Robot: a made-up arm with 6 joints. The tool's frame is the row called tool. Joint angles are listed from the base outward. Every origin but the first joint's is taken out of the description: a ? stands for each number. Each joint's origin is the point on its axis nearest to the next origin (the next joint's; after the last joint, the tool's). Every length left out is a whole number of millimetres.
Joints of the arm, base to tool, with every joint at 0 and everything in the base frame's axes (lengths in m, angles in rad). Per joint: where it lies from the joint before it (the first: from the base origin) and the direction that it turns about. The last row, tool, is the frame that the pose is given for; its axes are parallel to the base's.
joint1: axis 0 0 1 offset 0.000 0.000 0.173
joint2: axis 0 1 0 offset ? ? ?
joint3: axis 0 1 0 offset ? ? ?
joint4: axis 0 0 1 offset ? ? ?
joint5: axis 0 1 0 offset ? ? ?
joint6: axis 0 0 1 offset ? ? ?
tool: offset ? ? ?
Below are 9 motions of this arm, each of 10 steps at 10 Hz.
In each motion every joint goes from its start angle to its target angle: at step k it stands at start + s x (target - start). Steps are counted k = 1, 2, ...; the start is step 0. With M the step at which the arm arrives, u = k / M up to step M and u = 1 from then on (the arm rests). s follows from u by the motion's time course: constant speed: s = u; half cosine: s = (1 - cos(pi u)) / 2; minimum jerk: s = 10 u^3 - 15 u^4 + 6 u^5.
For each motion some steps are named. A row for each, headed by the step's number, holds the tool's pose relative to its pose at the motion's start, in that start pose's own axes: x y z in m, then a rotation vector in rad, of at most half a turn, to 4 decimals.
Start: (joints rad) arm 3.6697 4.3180 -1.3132 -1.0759 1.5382 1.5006
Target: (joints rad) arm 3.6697 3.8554 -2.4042 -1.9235 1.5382 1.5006
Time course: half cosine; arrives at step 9
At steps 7, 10:
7: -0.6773 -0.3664 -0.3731 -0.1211 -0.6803 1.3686
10: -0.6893 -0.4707 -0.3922 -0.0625 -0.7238 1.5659

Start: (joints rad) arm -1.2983 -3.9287 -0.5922 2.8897 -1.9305 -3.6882
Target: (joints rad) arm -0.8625 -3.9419 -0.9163 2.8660 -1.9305 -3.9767
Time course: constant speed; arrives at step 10
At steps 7, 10:
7: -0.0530 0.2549 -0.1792 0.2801 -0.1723 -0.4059
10: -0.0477 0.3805 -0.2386 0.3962 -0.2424 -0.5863

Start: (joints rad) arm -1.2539 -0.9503 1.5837 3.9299 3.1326 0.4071
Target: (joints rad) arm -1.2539 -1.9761 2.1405 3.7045 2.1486 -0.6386
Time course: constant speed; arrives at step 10
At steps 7, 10:
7: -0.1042 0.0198 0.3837 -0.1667 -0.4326 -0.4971
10: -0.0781 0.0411 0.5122 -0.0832 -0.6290 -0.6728

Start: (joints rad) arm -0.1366 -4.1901 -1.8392 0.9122 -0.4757 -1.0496
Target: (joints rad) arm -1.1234 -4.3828 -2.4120 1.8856 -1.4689 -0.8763
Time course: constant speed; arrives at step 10
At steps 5, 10:
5: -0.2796 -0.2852 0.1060 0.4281 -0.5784 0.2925
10: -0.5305 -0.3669 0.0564 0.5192 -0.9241 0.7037

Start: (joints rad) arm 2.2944 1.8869 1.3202 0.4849 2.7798 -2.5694
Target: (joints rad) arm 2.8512 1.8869 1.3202 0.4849 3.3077 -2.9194
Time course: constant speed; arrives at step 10
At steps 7, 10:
7: -0.0237 -0.1580 0.0326 -0.1942 -0.2960 0.1464
10: -0.0145 -0.2330 0.0457 -0.2105 -0.4446 0.2192

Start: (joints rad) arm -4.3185 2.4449 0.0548 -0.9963 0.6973 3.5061
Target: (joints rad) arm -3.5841 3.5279 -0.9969 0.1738 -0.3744 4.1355
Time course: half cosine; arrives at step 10
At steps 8, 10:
8: -0.3539 -0.4455 -0.1687 1.0782 0.5941 0.9396
10: -0.4065 -0.4297 -0.1904 1.1904 0.6098 1.0509

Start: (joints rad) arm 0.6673 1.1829 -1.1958 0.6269 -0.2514 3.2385
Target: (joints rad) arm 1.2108 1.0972 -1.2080 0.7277 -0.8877 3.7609
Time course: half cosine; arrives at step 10
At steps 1, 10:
1: -0.0001 -0.0064 0.0005 -0.0010 0.0178 0.0283
10: 0.0505 -0.2003 -0.0051 -0.0581 0.8077 1.0666

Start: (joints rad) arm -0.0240 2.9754 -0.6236 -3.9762 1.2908 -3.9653
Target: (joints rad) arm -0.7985 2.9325 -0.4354 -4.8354 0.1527 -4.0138
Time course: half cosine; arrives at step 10
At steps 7, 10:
7: 0.2151 0.0595 -0.4089 -1.0730 0.7801 -0.2294
10: 0.2183 0.0487 -0.5397 -1.3524 0.9671 -0.2660

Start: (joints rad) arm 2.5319 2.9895 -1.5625 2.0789 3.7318 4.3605
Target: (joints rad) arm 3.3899 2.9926 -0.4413 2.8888 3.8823 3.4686
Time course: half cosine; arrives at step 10
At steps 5, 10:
5: 0.3758 -0.0015 0.0818 0.1799 -0.3473 -1.1196
10: 0.5626 -0.0738 0.3701 0.8126 -0.4793 -1.8771

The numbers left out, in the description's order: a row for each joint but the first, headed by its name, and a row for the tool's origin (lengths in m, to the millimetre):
joint2: 0.000 0.027 0.000
joint3: 0.000 0.000 0.561
joint4: 0.000 0.000 0.611
joint5: 0.000 0.000 0.000
joint6: 0.000 0.000 0.160
tool: 0.000 0.000 0.000

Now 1 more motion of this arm.
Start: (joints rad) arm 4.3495 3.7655 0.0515 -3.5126 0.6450 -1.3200
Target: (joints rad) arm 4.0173 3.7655 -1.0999 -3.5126 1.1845 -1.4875
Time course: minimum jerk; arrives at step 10
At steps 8, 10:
8: -0.0208 0.8015 -0.1168 -1.5819 -0.2331 -0.1974
10: -0.0275 0.8347 -0.1534 -1.6734 -0.2688 -0.2198

